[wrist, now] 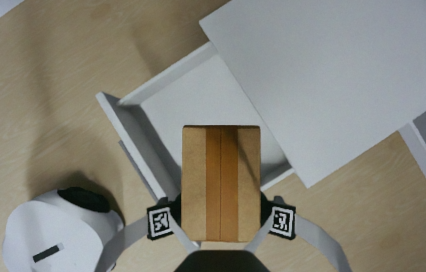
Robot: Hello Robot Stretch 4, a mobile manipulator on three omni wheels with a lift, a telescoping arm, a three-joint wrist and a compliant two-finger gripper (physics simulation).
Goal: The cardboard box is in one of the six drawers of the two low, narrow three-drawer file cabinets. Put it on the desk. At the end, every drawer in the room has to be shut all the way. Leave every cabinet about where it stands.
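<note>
The brown cardboard box (221, 170), with an orange-brown tape strip along its middle, is held between the two fingertips of my gripper (221, 216). The gripper is shut on it, one black pad on each side. The box is held up above an open drawer (190, 95) with a pale interior, and hides part of that drawer. The drawer sticks out from a low file cabinet (330, 75), whose light grey top shows at the upper right. The desk cannot be made out in this view.
A white rounded object (55, 230) with a black part, possibly a piece of the robot's base, is at the lower left on the wood-coloured floor (65, 140). A pale edge of another piece of furniture (414, 145) shows at the right border.
</note>
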